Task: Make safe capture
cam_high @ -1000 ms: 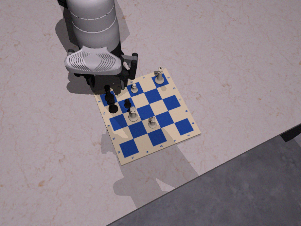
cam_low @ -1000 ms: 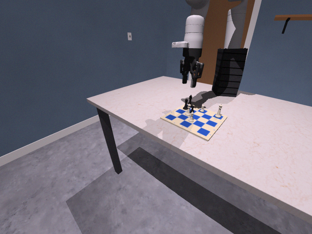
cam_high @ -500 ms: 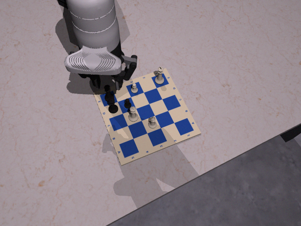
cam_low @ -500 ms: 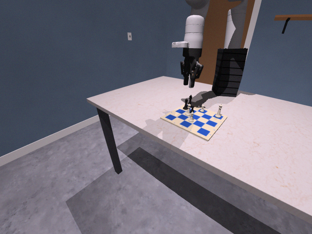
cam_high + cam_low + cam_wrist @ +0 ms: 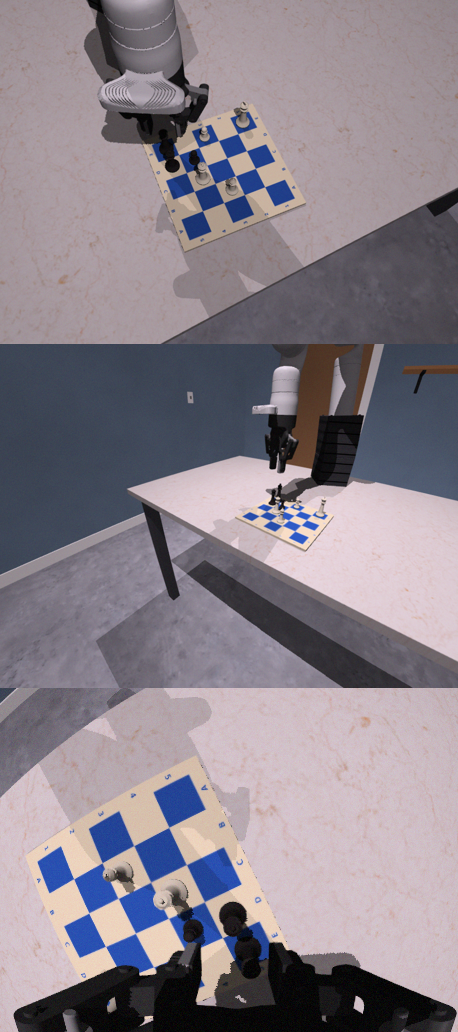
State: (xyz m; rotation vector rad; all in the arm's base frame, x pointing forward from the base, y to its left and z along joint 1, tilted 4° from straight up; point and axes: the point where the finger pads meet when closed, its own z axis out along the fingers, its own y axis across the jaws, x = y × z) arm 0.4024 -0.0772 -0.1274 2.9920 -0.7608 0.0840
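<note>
The tall black piece lies 10 cm below my hand and 3 cm behind it. The rest, counted from my hand: chessboard (13 cm below, 7 cm to the left, 5 cm ahead); white pawn (12 cm below, 7 cm to the left, 3 cm behind); black pawn (12 cm below, 4 cm to the left, 1 cm ahead).
</note>
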